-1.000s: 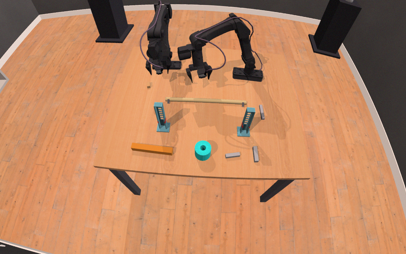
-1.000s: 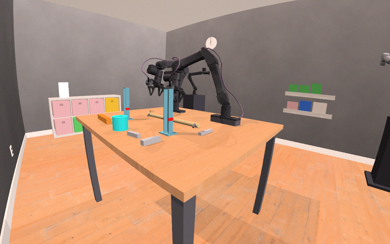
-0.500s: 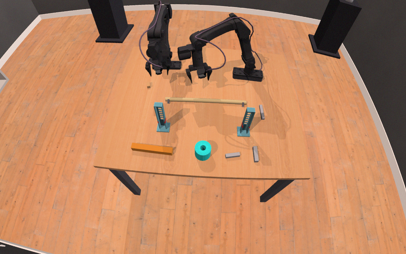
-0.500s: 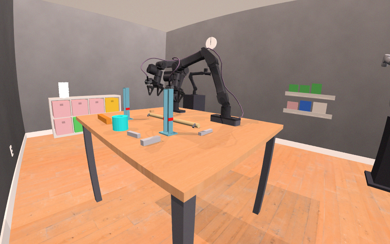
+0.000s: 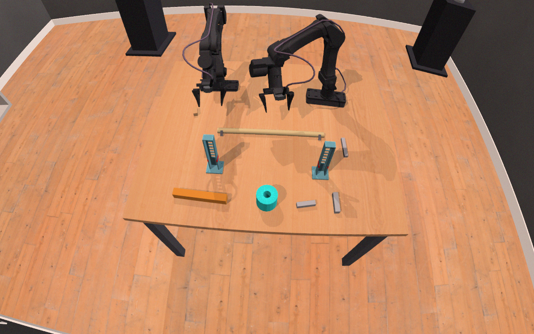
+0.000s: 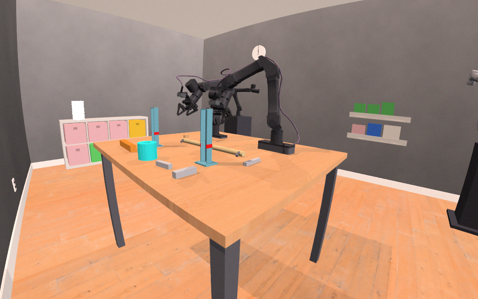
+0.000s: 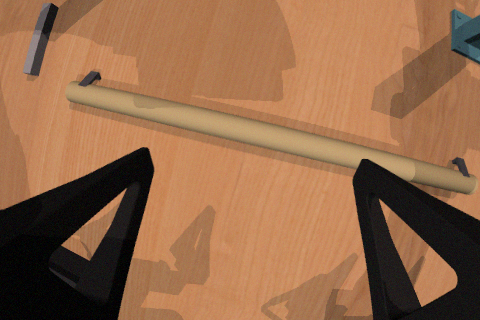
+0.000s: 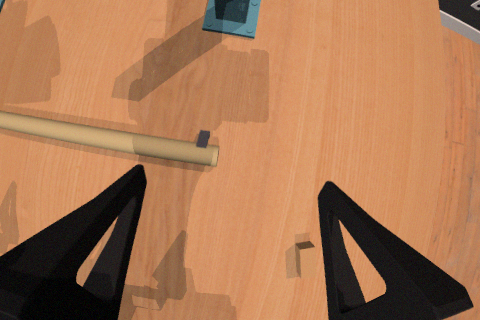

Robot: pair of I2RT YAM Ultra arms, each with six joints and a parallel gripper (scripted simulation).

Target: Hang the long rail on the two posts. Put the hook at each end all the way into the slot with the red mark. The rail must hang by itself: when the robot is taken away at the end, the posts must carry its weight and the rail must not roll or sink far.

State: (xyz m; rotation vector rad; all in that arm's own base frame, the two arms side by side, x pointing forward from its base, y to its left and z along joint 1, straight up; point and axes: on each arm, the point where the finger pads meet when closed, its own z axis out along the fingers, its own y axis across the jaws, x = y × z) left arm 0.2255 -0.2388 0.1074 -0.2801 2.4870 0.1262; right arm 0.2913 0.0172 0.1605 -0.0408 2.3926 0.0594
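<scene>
Now: left hand 4 cm short of the long tan rail, 2 cm to the left of it and 13 cm above it. Round my left hand: teal cylinder 36 cm ahead, 2 cm to the left, 11 cm below; grey block 4 cm ahead, 32 cm to the left, 13 cm below; small tan cube 4 cm behind, 40 cm to the right, 13 cm below.
</scene>
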